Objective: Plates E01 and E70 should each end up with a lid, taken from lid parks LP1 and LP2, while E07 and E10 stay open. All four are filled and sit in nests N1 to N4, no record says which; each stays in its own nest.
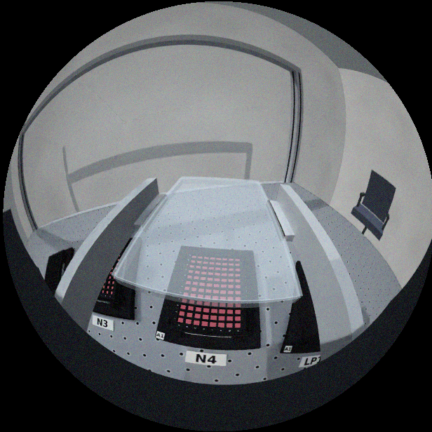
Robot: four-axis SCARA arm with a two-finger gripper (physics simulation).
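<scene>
My gripper (216,189) is shut on a clear lid (210,232), with one finger along each long side, and holds it level above nest N4. Under and in front of the lid, a black plate (210,317) with pink-red filled wells sits at the N4 label (205,358). No plate name is readable on it. Another filled plate (109,289) sits at the N3 label (102,323) on the left, partly hidden by the left finger. The black lid park LP1 (304,320) shows in part on the right, cut off by the right finger, with its label (310,361) in front.
A black object (58,270) stands at the far left beyond the left finger, its details unclear. The perforated deck (145,352) runs under the nests and lid park. A dark chair (378,197) stands off the deck at the right, before a grey wall.
</scene>
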